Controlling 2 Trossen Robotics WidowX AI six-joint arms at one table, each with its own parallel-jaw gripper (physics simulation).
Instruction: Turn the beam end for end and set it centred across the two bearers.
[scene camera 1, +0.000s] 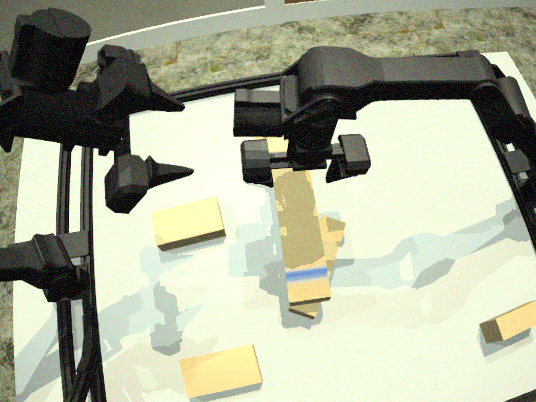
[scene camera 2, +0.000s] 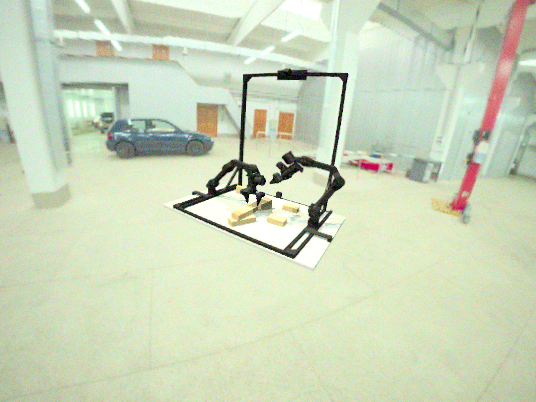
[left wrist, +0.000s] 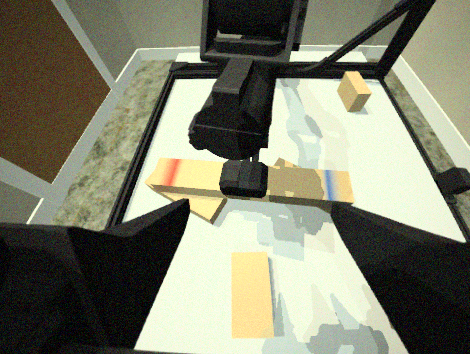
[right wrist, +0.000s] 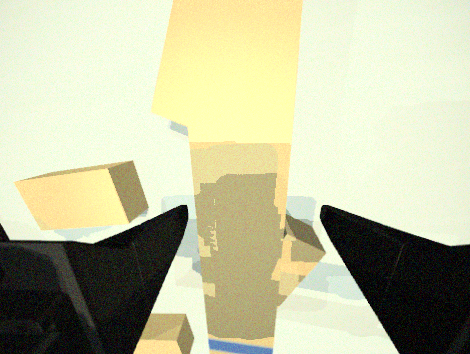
My left gripper is open, with nothing in its grasp. My right gripper is open and holds nothing. Also in view: a beam.
